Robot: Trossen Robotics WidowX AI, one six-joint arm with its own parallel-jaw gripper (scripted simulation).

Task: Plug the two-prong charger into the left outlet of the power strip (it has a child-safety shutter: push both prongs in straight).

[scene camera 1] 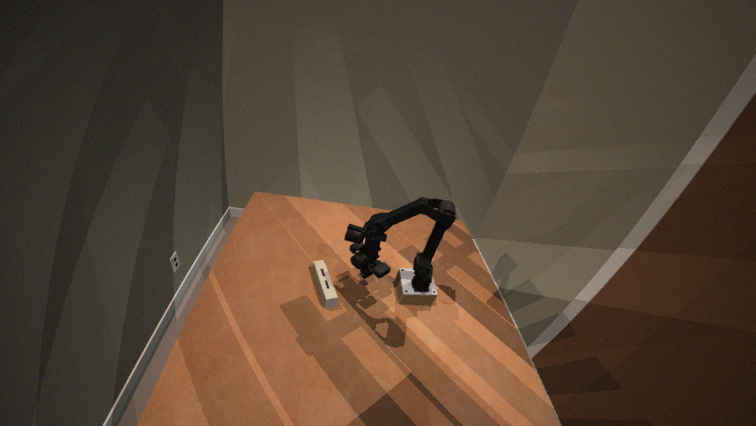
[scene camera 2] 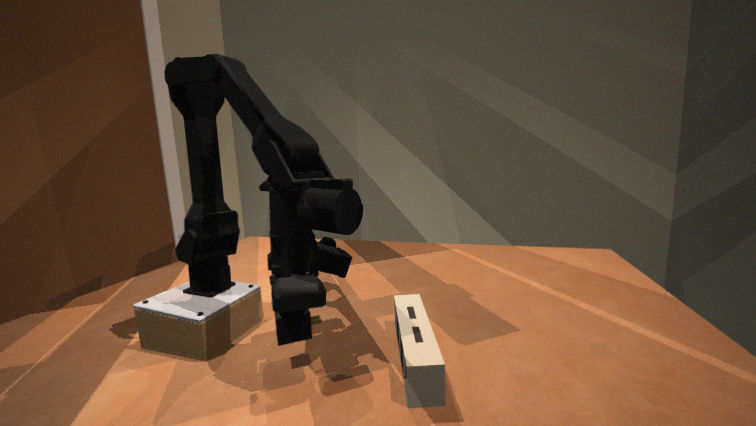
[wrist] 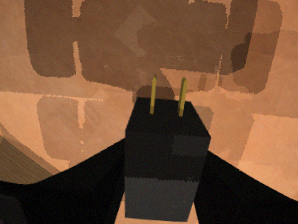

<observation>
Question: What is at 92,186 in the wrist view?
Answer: My gripper.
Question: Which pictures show my gripper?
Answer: Scene camera 1, scene camera 2 and the wrist view: all of them.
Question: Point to a black two-prong charger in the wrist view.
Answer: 166,144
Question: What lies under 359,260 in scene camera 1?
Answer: My gripper.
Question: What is my gripper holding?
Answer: A black two-prong charger.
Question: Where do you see a black two-prong charger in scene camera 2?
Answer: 305,332
</observation>
